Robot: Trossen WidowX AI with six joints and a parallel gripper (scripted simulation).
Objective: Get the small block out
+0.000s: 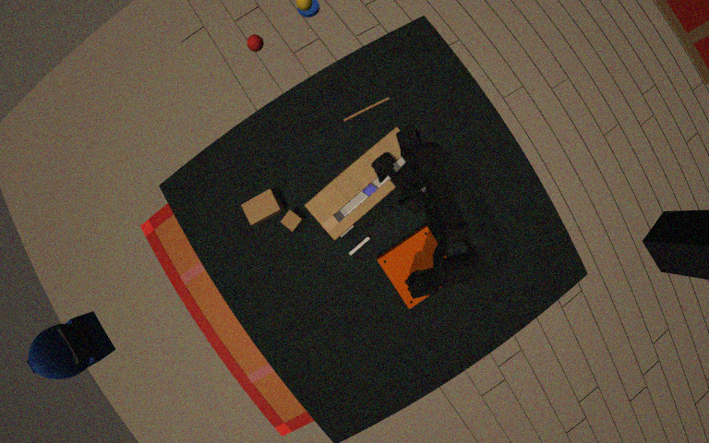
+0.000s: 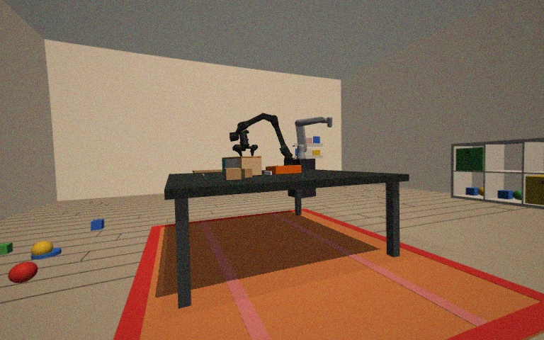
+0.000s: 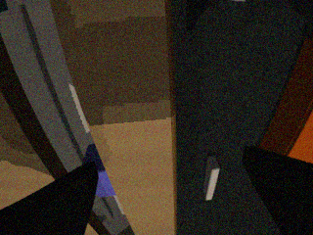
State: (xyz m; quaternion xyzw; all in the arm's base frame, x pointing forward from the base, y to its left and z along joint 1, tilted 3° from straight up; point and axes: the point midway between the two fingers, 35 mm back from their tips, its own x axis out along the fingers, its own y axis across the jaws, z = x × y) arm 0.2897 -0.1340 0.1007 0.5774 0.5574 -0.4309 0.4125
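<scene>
Right now the box is 60 mm below my gripper tip, 30 mm to the left of it and 30 mm ahead of it. Also, from my gripper tip: thin stick (280 mm ahead, 170 mm to the right, 120 mm below); then purple block (50 mm ahead, 40 mm to the left, 30 mm below).
</scene>
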